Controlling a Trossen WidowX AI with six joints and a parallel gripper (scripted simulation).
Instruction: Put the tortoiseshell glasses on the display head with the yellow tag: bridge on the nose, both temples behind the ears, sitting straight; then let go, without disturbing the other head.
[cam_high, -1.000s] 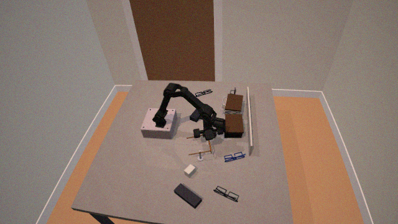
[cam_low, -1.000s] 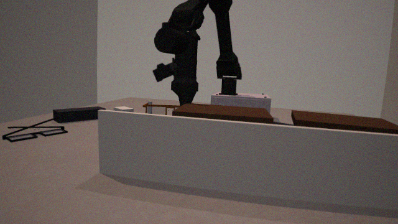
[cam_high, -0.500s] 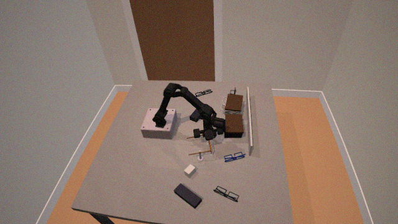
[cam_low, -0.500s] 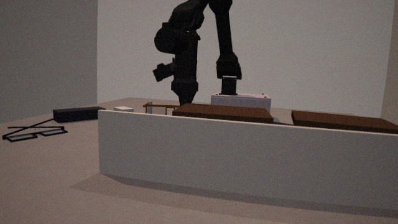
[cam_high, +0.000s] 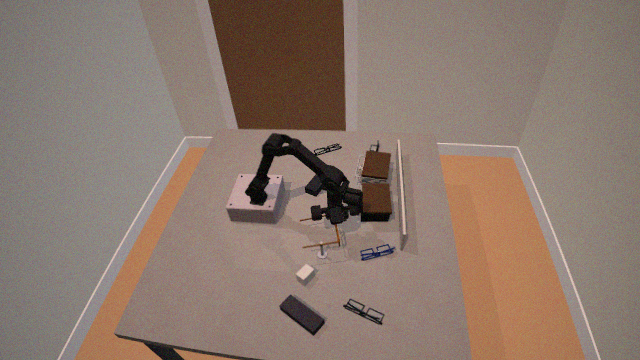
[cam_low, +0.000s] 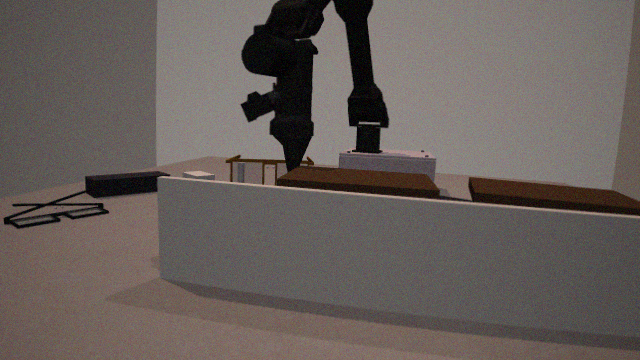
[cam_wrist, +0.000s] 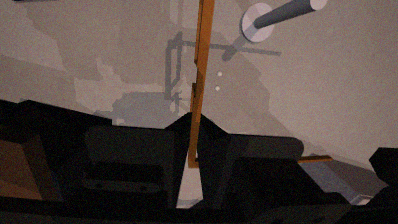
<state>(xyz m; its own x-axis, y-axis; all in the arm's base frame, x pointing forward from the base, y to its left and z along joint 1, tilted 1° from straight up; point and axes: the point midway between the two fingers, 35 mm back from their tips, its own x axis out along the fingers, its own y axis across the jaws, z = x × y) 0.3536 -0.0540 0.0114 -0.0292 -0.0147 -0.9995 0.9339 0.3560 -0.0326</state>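
Now: the glasses 6 cm to the right of my gripper tip, 3 cm behind it and 1 cm above it. Round my gripper tip: brown display head (14 cm to the left, 12 cm ahead, 2 cm below); white cube (23 cm to the right, 7 cm behind, 5 cm below); white peg (11 cm to the right, 5 cm below, 3 cm behind).
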